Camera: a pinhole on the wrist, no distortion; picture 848 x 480 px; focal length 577.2 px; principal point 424.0 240.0 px. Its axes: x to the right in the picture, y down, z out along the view. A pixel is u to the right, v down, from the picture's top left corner.
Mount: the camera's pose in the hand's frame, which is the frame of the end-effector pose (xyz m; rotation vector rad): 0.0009 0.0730 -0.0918 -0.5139 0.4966 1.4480
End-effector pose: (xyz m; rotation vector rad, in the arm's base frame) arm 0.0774 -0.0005 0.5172 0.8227 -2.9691 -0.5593
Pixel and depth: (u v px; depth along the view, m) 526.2 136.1 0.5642
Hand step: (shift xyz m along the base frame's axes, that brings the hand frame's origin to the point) -0.3715 0.4338 -0.1233
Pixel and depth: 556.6 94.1 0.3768
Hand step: -0.2878 0.2920 -0.0326
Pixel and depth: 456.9 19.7 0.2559
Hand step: -0.2149 0.1717 -0.0277
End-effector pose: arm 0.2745 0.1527 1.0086 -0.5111 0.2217 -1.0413
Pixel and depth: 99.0 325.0 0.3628
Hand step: 0.2024 0.2020 0.2038
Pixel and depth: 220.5 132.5 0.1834
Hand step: 0.1551 0.0524 0.0175
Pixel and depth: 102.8 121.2 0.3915
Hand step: 0.2823 0.0968 0.2428
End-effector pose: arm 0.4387 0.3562 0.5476 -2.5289 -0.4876 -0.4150
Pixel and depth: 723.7 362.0 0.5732
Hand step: 0.2264 -0.4539 -0.4736
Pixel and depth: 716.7 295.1 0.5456
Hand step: 0.2693 -0.4110 -0.4257
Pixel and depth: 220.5 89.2 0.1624
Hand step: 0.1024 -0.0477 -0.0980
